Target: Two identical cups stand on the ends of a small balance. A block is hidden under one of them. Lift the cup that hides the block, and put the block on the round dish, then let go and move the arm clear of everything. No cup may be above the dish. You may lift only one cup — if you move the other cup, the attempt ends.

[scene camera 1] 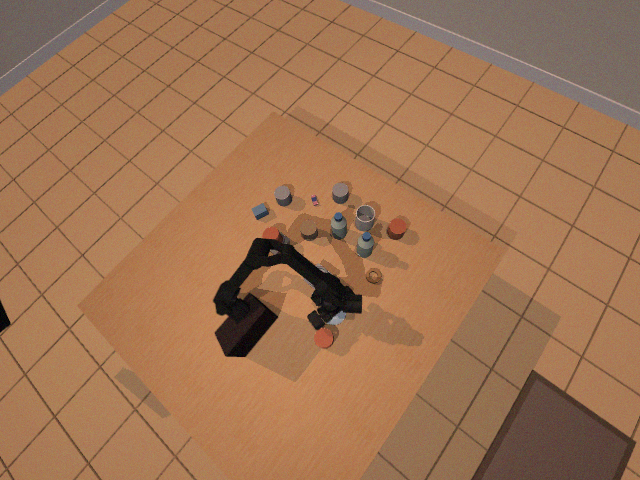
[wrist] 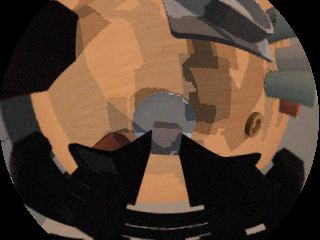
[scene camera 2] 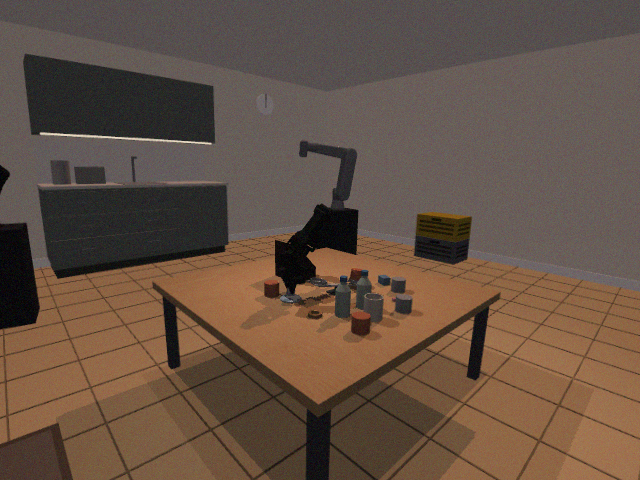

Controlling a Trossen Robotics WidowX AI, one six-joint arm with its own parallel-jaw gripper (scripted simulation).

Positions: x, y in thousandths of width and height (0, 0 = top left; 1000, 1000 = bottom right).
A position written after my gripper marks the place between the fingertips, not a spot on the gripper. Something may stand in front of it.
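There's a pale blue round dish (wrist: 505, 448) that I can see here, and there's a grey block too. The block is held by my gripper (wrist: 517, 560).
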